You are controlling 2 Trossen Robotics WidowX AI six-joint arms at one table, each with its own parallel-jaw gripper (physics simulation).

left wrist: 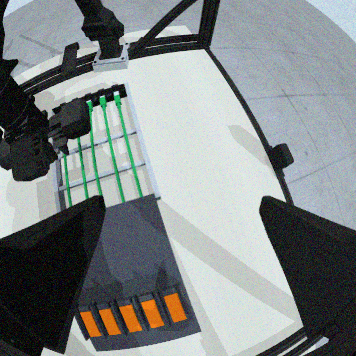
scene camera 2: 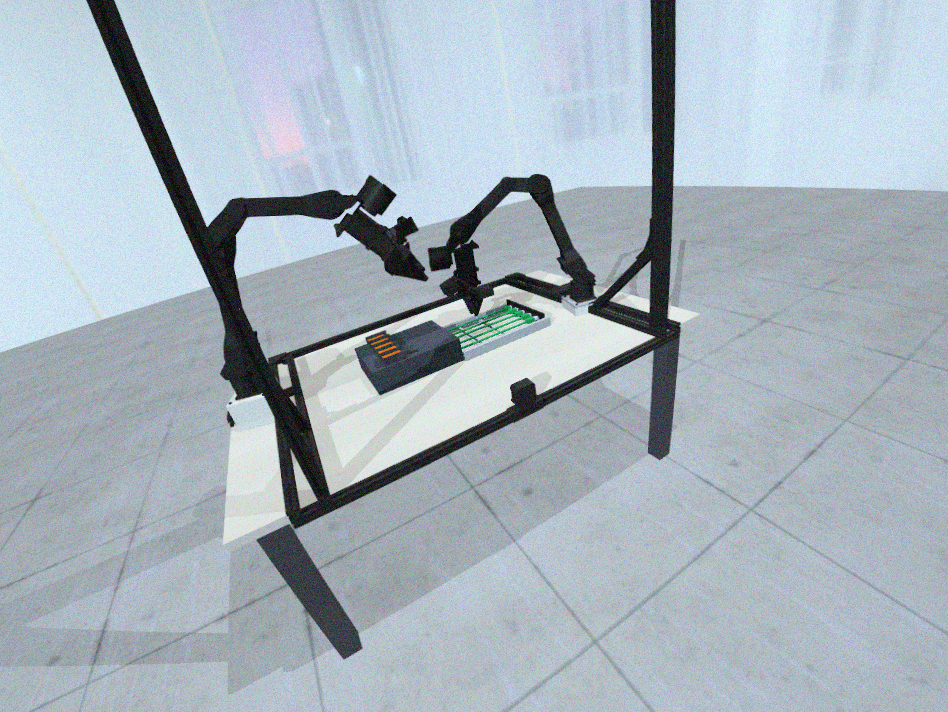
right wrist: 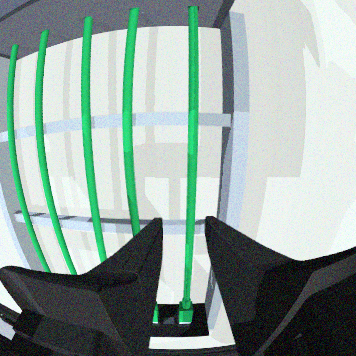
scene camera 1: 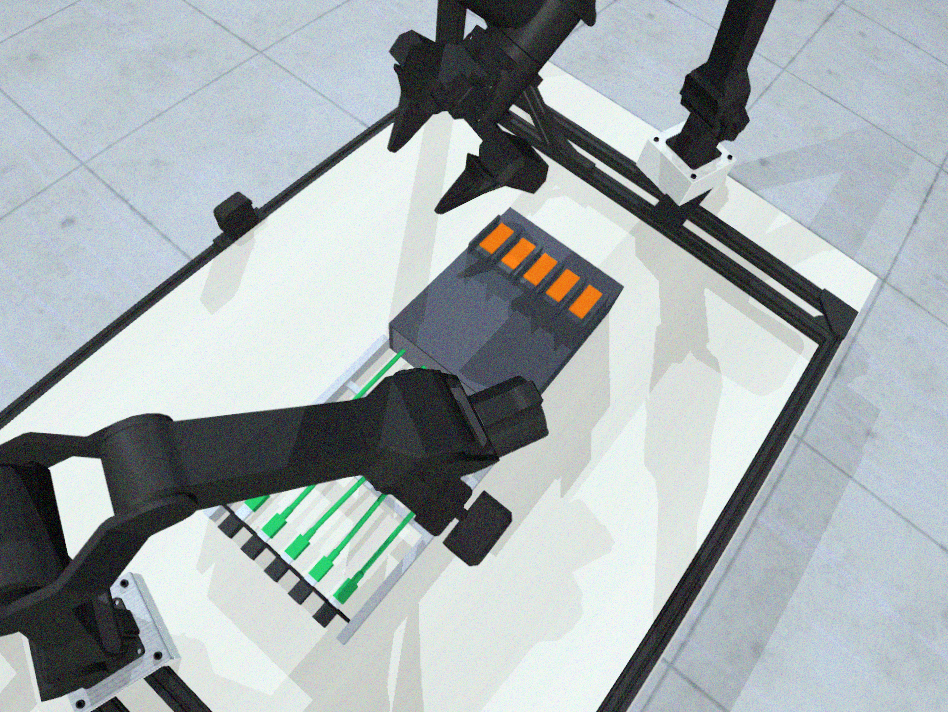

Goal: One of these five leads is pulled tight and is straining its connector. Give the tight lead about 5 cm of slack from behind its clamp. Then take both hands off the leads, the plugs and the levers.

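Places are measured from the left arm's base along level axes (x back, y right, z up), in metres.
Where they show: left gripper, between the fingertips: [left wrist: 185,204] [scene camera 2: 425,275] [scene camera 1: 413,181]; right gripper, between the fingertips: [left wrist: 62,155] [scene camera 2: 474,314] [right wrist: 183,223]; left arm's base, origin of its link: [scene camera 2: 251,390] [scene camera 1: 693,148]; right arm's base, origin of its link: [left wrist: 111,52] [scene camera 2: 582,297] [scene camera 1: 103,642].
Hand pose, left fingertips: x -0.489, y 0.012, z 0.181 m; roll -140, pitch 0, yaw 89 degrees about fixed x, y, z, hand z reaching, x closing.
Things, the pixels of their top centre, and the offset from my left fingertips. "spot": a spot on its surface instead.
- dark clamp box, centre of its top: [scene camera 1: 514,294] [left wrist: 115,286] [scene camera 2: 402,336] dx +0.094, dy -0.084, dz -0.169 m
- rightmost lead, a spot on its surface: [right wrist: 193,100] spot: dx -0.064, dy -0.204, dz -0.230 m
- neighbouring lead, a spot on its surface: [right wrist: 131,100] spot: dx -0.074, dy -0.170, dz -0.232 m
- small black block, a spot on its surface: [scene camera 1: 236,214] [scene camera 2: 520,383] [left wrist: 279,152] spot: dx -0.131, dy +0.227, dz -0.210 m
Several green leads run from a dark clamp box [scene camera 1: 452,321] [scene camera 2: 417,356] [left wrist: 130,240] to plugs at the connector row. In the right wrist view the rightmost lead [right wrist: 193,100] looks nearly straight, ending at its plug [right wrist: 185,314]; the neighbouring lead [right wrist: 131,100] and the others bow. My right gripper [right wrist: 183,223] [scene camera 2: 476,312] is partly open, its fingertips on either side of the rightmost lead; whether they touch it is unclear. The orange levers [scene camera 1: 540,268] [scene camera 2: 383,344] [left wrist: 131,318] look alike. My left gripper [scene camera 1: 415,180] [left wrist: 185,204] is wide open and empty, above the table beyond the lever end.
A pale tray frame [scene camera 1: 387,586] [right wrist: 240,125] with crossbars surrounds the leads. My right arm [scene camera 1: 268,452] hides the middle of the leads in scene camera 1. A black rail [scene camera 1: 720,505] [scene camera 2: 436,456] edges the table, with a small black block [scene camera 1: 236,214] [scene camera 2: 524,393] [left wrist: 281,156] on it.
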